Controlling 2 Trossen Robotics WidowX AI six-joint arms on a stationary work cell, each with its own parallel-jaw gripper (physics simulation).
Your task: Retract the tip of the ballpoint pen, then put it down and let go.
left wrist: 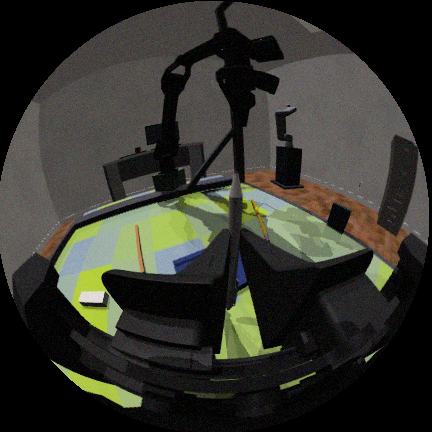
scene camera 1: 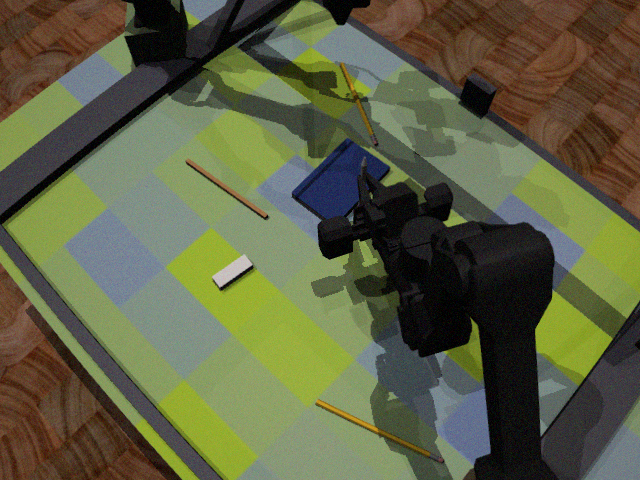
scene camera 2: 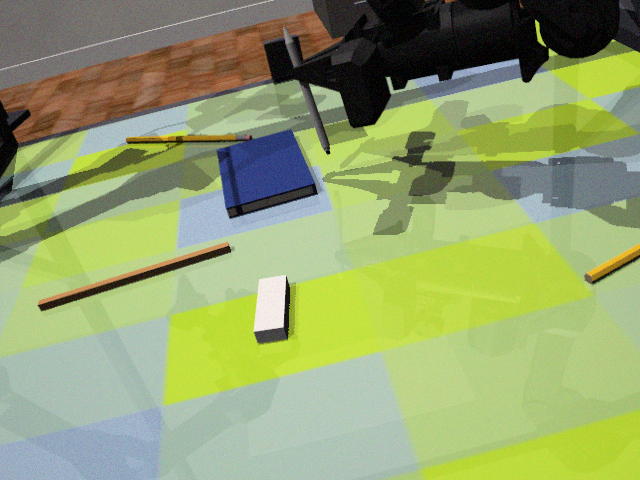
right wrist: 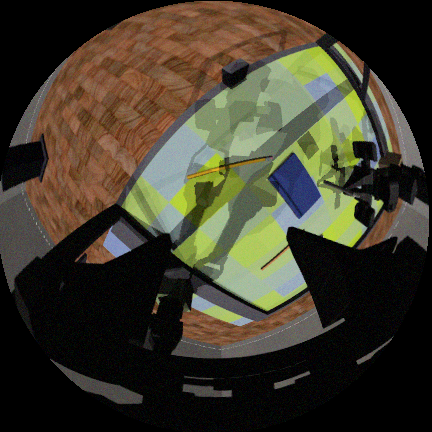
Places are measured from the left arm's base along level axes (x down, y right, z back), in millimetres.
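Pixels of known places: left gripper, between the fingertips: (left wrist: 233, 233) (scene camera 1: 361, 175) (scene camera 2: 295, 72) (right wrist: 343, 190); right gripper, between the fingertips: (left wrist: 242, 123) (right wrist: 230, 236); right arm's base, origin of its link: (left wrist: 167, 171) (scene camera 1: 152, 13) (right wrist: 170, 303).
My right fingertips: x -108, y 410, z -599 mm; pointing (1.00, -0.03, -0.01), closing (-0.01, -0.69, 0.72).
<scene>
Ahead of a thing's pixels: the offset from my right fingertips to its middle.
The grey ballpoint pen @(dx +125, dy -163, dz +189 mm) (scene camera 1: 363, 164) (scene camera 2: 313, 103) (left wrist: 234, 215) (right wrist: 332, 186) is held in the air, tilted, with its cone-shaped end up and its narrow dark end down. My left gripper (scene camera 1: 363, 187) (scene camera 2: 299, 72) (left wrist: 233, 233) is shut on the pen's middle part, near the blue notebook in scene camera 1. Whether a writing point sticks out of the cone is too small to tell. My right gripper (right wrist: 230, 236) is open and empty, high above the table and away from the pen; its two fingers stand wide apart in the right wrist view.
A blue notebook @(dx +206, dy -135, dz +128 mm) (scene camera 1: 336, 180) (scene camera 2: 268, 167) lies near the pen. A white eraser @(dx +206, dy -363, dz +108 mm) (scene camera 1: 232, 271) (scene camera 2: 271, 304), a brown stick @(dx +209, dy -265, dz -7 mm) (scene camera 1: 227, 189) (scene camera 2: 134, 276) and two yellow pencils @(dx +209, dy +10, dz +43 mm) (scene camera 1: 357, 103) @(dx +209, dy -400, dz +421 mm) (scene camera 1: 379, 430) lie on the table. A black block @(dx +181, dy +146, dz +200 mm) (scene camera 1: 477, 95) stands at the table's edge.
</scene>
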